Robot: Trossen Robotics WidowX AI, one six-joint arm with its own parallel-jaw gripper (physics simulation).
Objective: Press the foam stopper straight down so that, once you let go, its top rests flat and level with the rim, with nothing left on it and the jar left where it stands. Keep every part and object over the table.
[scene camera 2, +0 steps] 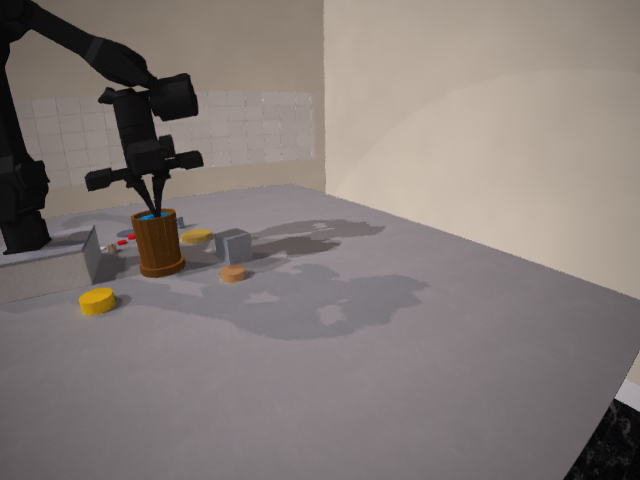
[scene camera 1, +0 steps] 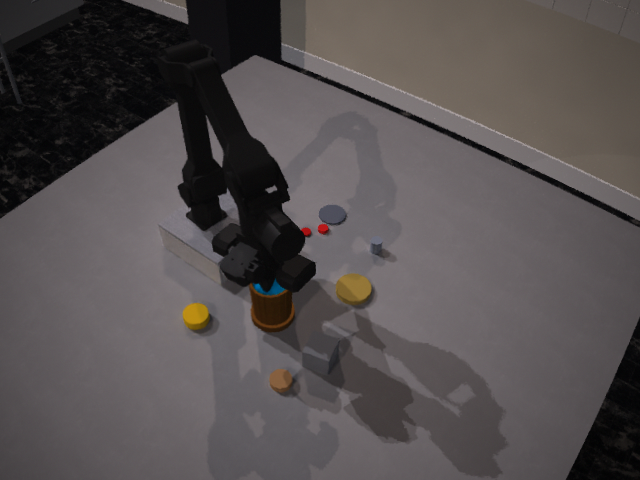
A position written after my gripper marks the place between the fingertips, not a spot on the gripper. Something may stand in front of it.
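Observation:
Brown jar (scene camera 2: pixel 157 239), (scene camera 1: pixel 271 313): visible. Grey block (scene camera 2: pixel 233 246) and yellow disc (scene camera 2: pixel 96 301): visible. My gripper (scene camera 2: pixel 158 218), (scene camera 1: pixel 267 290): visible too.

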